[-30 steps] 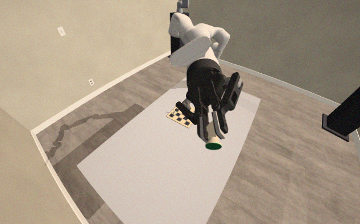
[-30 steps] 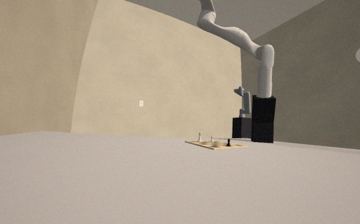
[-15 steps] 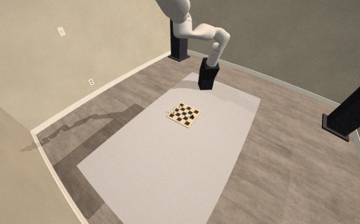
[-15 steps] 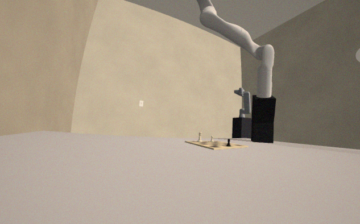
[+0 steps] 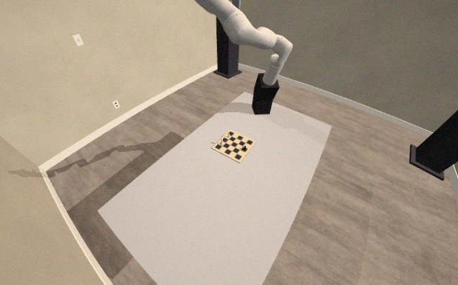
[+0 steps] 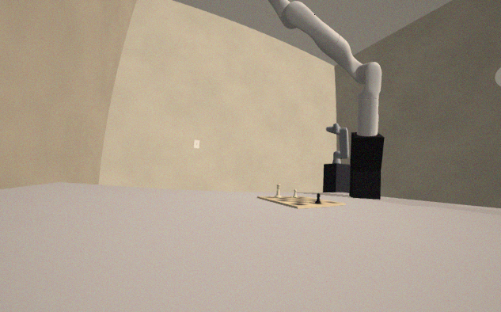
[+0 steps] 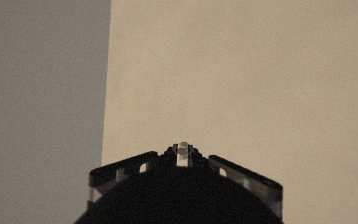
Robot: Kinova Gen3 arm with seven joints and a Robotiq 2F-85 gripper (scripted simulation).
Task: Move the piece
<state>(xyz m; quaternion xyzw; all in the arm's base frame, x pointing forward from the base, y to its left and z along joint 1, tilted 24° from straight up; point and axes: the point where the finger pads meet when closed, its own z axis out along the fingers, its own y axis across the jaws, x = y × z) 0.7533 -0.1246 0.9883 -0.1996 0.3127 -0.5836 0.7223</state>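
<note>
Now: hand 59 cm past the chessboard, 13 cm to the left of it and 103 cm above it. From my hand the other things lie so: black chess piece (60 cm behind, 5 cm to the right, 102 cm below); white chess piece (1 cm ahead, 1 cm above).
</note>
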